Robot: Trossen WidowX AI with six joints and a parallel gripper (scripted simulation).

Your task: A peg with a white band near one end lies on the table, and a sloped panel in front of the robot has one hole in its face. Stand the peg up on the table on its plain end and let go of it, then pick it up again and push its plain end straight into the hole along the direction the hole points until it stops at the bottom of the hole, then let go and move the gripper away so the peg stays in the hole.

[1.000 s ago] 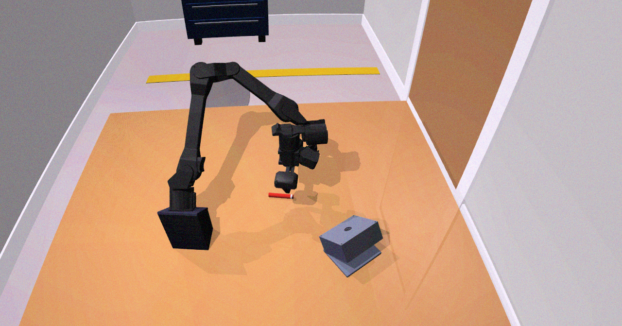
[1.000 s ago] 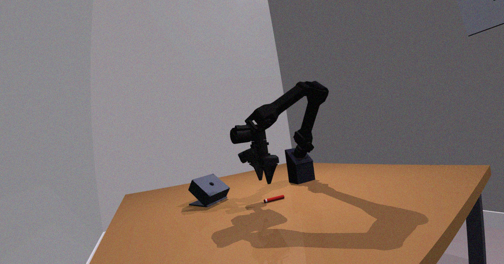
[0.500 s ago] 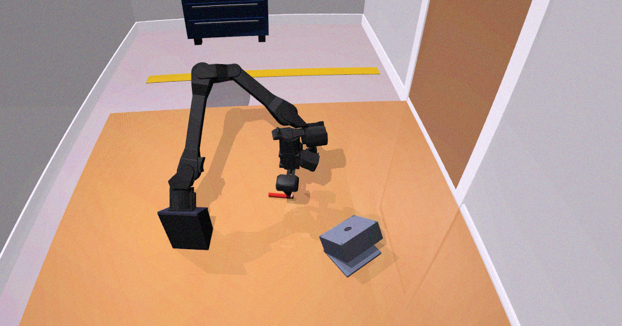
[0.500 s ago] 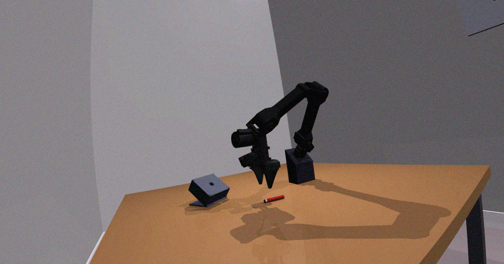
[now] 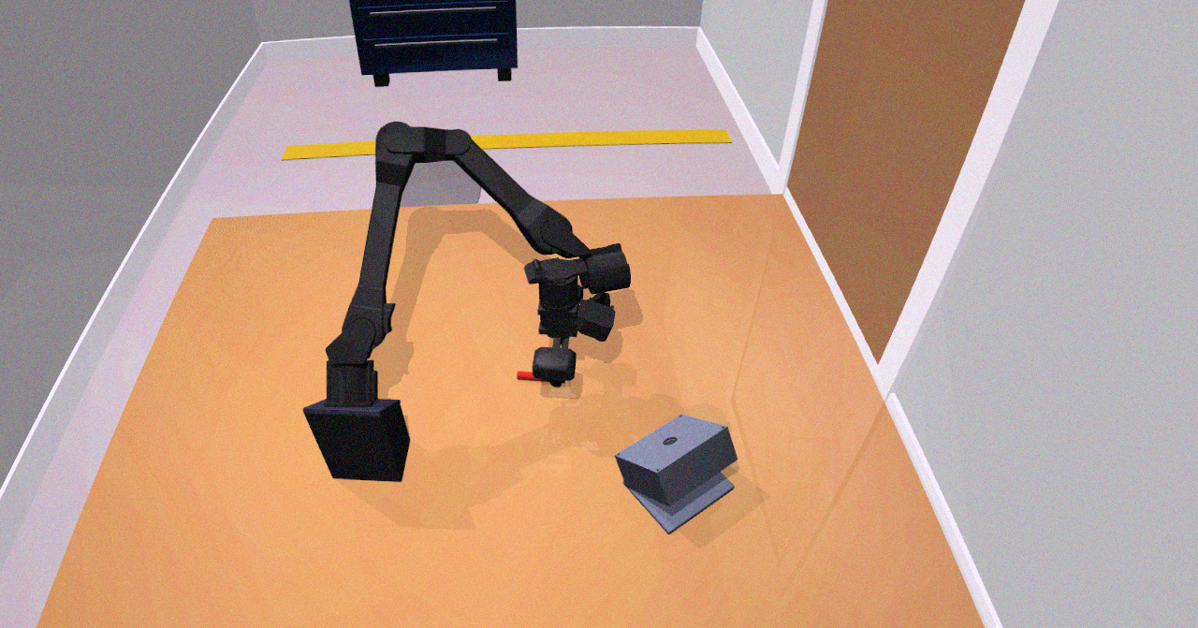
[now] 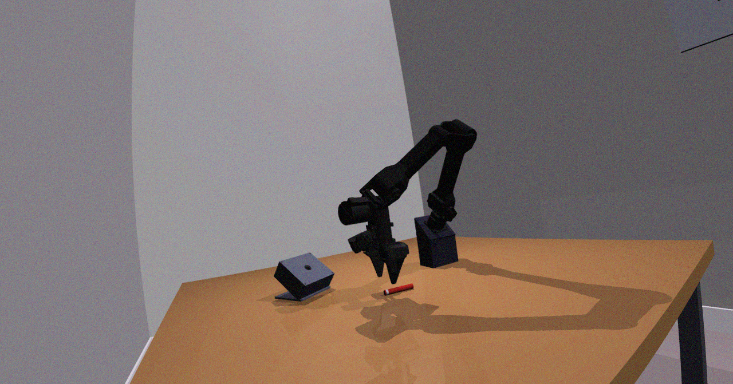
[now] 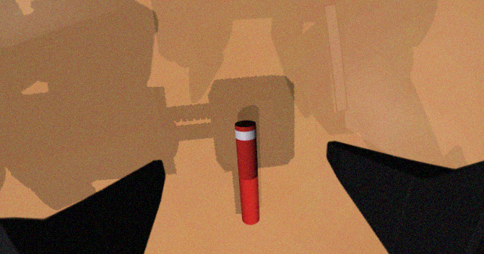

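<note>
Now: gripper tip 10 mm past the red peg and 30 mm above it. Round my gripper tip: sloped grey panel: 150 mm ahead, 210 mm to the right, 20 mm above.
</note>
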